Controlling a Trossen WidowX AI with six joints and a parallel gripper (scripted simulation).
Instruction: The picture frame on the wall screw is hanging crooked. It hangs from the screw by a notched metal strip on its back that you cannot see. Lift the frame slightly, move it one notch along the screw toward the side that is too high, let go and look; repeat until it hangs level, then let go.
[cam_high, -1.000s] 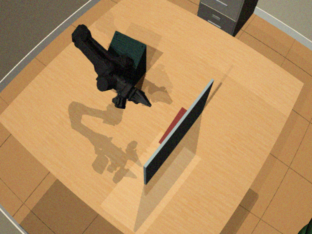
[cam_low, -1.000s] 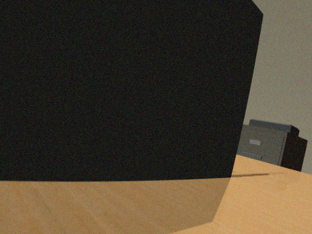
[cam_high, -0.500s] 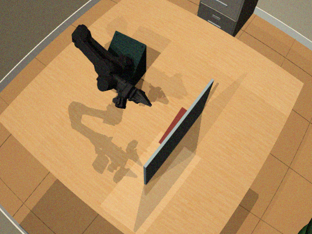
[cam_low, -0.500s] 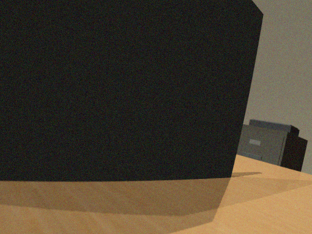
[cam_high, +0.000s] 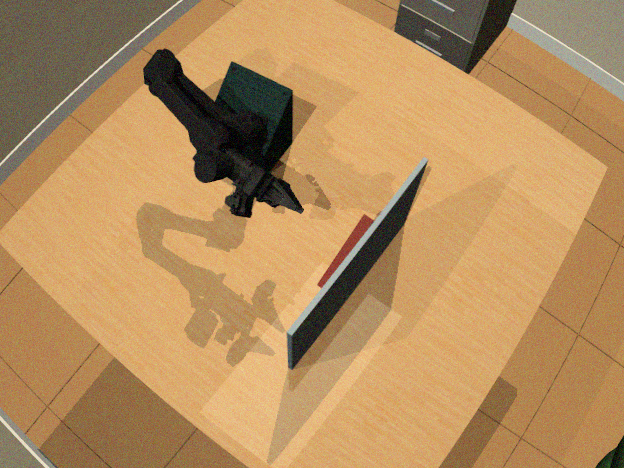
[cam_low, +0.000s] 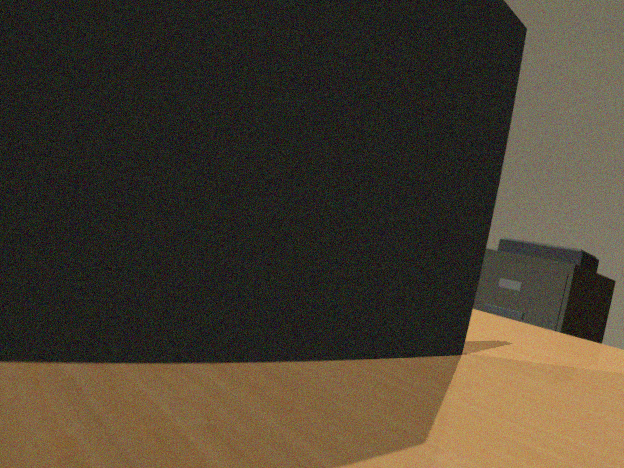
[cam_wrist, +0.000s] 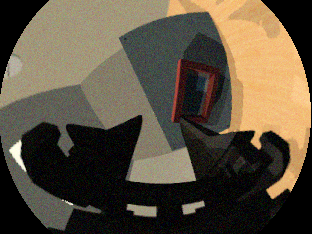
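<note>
My gripper tip is now 130 mm short of the red picture frame, 10 mm to the right of it and 110 mm above it. Round my gripper tip: grey wall panel: 140 mm ahead, 120 mm below.
</note>
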